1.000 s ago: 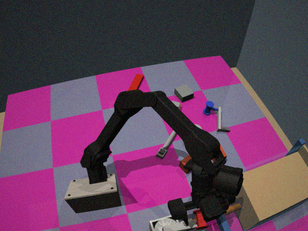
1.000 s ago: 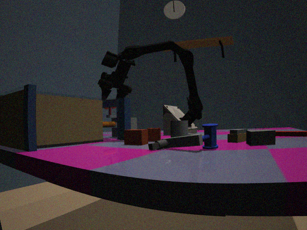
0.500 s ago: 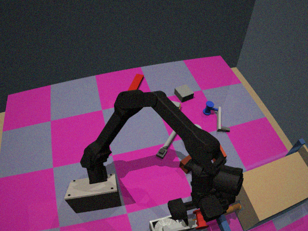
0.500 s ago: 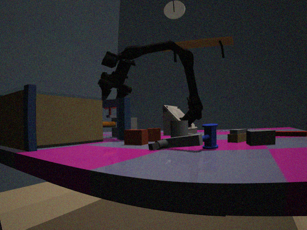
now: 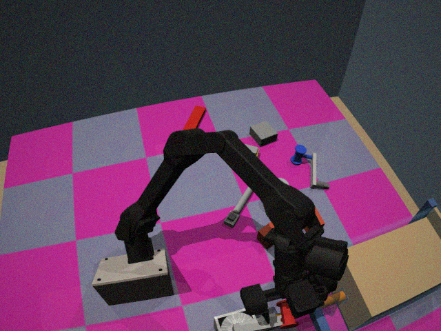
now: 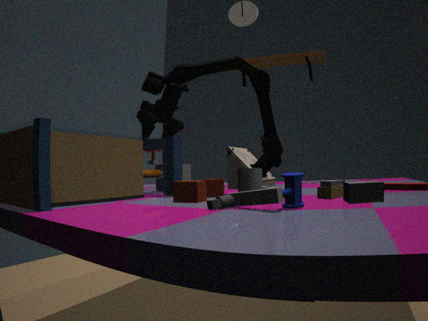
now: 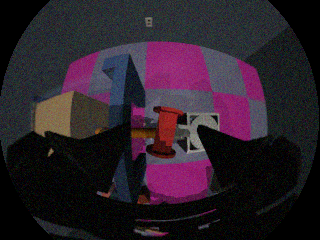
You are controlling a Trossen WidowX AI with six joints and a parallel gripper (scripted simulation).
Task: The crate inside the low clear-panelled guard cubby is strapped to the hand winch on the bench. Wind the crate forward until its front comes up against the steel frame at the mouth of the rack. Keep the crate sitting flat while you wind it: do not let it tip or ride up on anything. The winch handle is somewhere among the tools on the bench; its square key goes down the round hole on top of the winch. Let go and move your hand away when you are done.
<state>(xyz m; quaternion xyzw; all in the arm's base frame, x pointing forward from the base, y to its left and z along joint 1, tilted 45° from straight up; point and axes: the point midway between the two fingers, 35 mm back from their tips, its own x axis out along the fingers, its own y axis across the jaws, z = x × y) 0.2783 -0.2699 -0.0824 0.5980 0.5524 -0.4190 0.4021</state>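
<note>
Now: the red knob 10 mm to the left of my gripper tip and 20 mm below it. Round my gripper tip: winch handle with red hub 40 mm behind, 10 mm to the left, 50 mm below; winch 110 mm behind, 10 mm to the left, 120 mm below; blue steel frame 60 mm ahead, 20 mm to the left, 50 mm below.
</note>
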